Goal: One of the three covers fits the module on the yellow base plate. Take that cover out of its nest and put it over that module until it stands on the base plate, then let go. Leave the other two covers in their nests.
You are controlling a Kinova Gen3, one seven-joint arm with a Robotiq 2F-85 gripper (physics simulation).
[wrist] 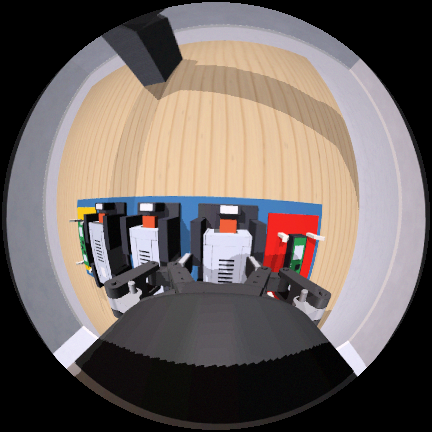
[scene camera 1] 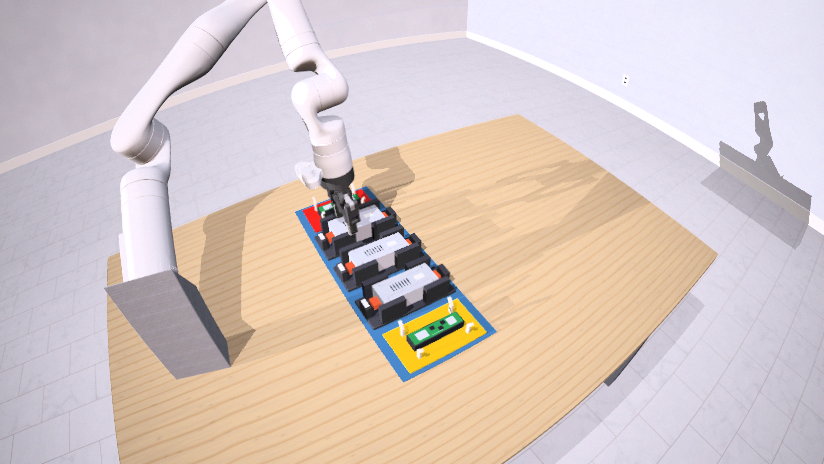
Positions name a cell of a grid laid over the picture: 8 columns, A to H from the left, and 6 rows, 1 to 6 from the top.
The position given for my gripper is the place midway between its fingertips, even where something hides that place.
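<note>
I can see my gripper (scene camera 1: D3), and the wrist view gives me another look at my gripper (wrist: E4). There is a red plate (wrist: F4) here as well.
</note>
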